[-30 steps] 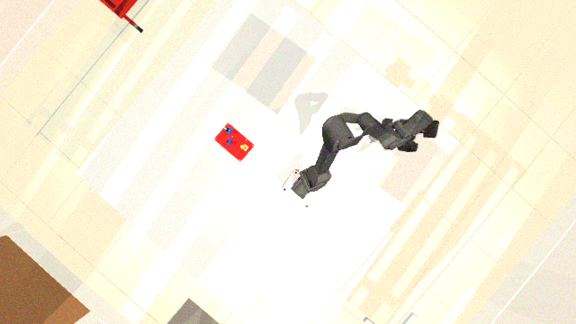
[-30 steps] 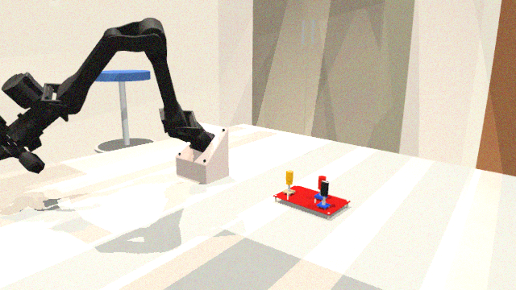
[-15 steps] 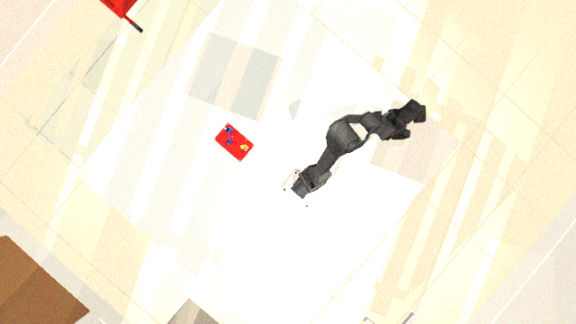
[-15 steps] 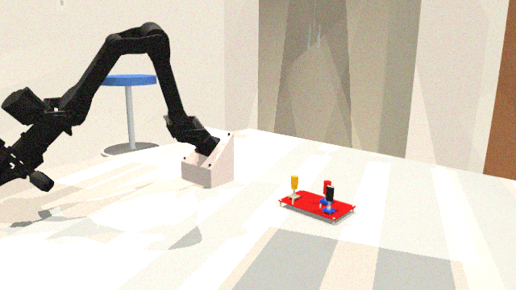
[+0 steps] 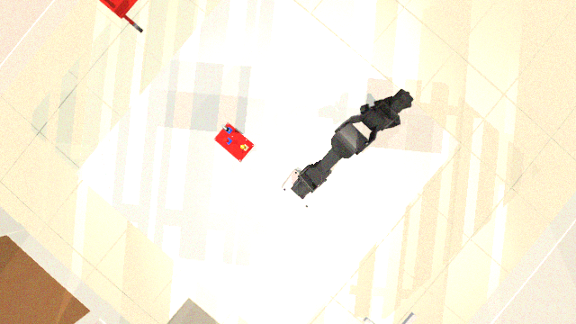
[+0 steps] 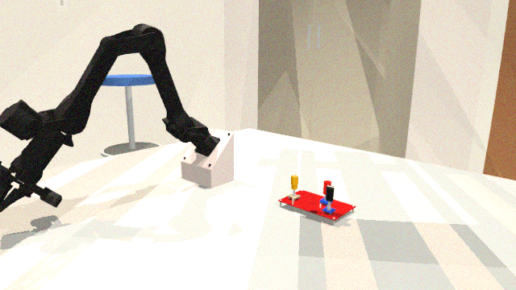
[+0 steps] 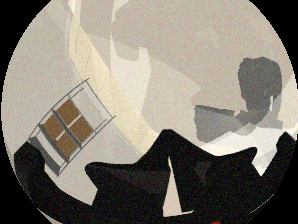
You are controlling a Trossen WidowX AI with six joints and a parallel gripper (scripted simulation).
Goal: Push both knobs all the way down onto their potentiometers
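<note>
My gripper tip is now 33 cm short of the yellow knob, 57 cm to the right of it and 2 cm below it. The rest, counted from my gripper tip: black knob: 44 cm ahead, 56 cm to the left, 2 cm above.
</note>
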